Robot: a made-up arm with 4 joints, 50 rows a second.
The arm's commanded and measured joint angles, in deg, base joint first. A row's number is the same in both.
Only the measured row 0 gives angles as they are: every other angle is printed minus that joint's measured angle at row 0.
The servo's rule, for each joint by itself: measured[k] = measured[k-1] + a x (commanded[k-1-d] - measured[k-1]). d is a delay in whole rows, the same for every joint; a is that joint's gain. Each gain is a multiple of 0.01, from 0.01 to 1. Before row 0 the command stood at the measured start. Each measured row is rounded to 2 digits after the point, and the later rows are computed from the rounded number. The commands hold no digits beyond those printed.
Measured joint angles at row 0: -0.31, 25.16, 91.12, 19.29
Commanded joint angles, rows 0 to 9: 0.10, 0.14, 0.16, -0.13; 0.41, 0.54, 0.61, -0.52; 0.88, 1.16, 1.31, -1.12; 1.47, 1.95, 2.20, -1.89; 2.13, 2.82, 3.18, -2.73; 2.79, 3.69, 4.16, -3.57; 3.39, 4.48, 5.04, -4.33; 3.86, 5.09, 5.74, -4.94; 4.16, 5.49, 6.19, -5.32; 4.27, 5.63, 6.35, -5.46
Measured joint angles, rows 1 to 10: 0.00, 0.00, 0.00, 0.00; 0.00, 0.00, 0.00, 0.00; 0.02, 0.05, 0.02, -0.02; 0.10, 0.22, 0.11, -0.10; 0.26, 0.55, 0.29, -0.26; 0.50, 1.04, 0.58, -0.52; 0.83, 1.66, 0.97, -0.87; 1.22, 2.37, 1.45, -1.30; 1.65, 3.11, 1.99, -1.78; 2.09, 3.80, 2.55, -2.29
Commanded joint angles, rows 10 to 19: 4.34, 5.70, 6.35, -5.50; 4.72, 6.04, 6.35, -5.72; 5.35, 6.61, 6.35, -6.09; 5.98, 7.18, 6.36, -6.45; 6.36, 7.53, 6.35, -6.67; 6.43, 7.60, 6.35, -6.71; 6.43, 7.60, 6.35, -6.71; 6.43, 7.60, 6.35, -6.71; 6.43, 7.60, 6.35, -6.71; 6.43, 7.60, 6.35, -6.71
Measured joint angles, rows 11 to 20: 2.50, 4.39, 3.10, -2.77; 2.85, 4.82, 3.59, -3.20; 3.15, 5.13, 4.00, -3.57; 3.46, 5.45, 4.35, -3.91; 3.84, 5.86, 4.65, -4.26; 4.27, 6.32, 4.91, -4.61; 4.69, 6.74, 5.13, -4.94; 5.04, 7.04, 5.31, -5.22; 5.32, 7.24, 5.47, -5.46; 5.54, 7.37, 5.60, -5.66
